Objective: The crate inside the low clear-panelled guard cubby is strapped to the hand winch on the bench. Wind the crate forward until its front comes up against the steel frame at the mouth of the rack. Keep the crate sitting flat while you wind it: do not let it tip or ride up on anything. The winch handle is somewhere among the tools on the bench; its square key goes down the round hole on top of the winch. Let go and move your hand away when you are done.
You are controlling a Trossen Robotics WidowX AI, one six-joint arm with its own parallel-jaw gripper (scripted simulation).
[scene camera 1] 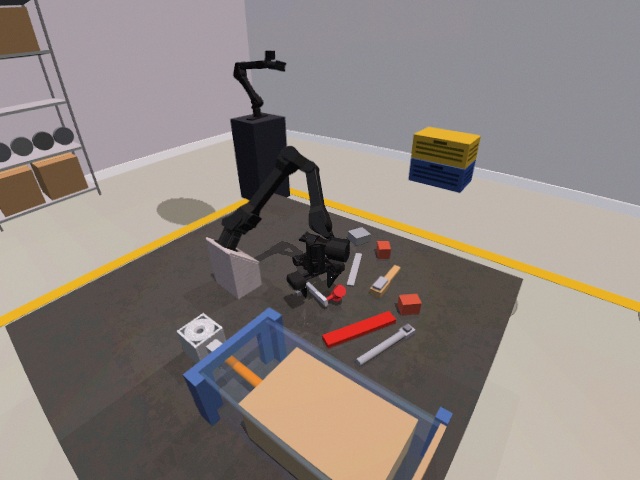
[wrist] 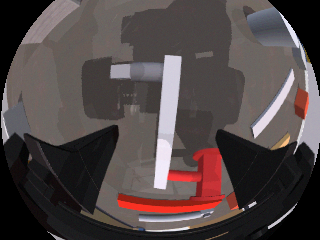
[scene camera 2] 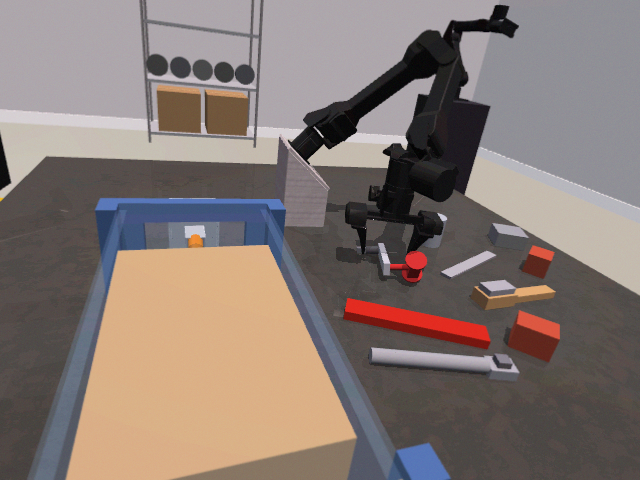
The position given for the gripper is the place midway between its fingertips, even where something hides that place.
Observation:
In view: the gripper [scene camera 2: 384,256], a grey block [scene camera 2: 505,236], a grey rod tool [scene camera 2: 499,366], a grey strip [wrist: 256,128] and a red bar [scene camera 2: 412,322].
The red bar shows as well in scene camera 1 [scene camera 1: 351,332] and in the wrist view [wrist: 125,201]. The gripper is seen too in scene camera 1 [scene camera 1: 317,292] and in the wrist view [wrist: 169,132].

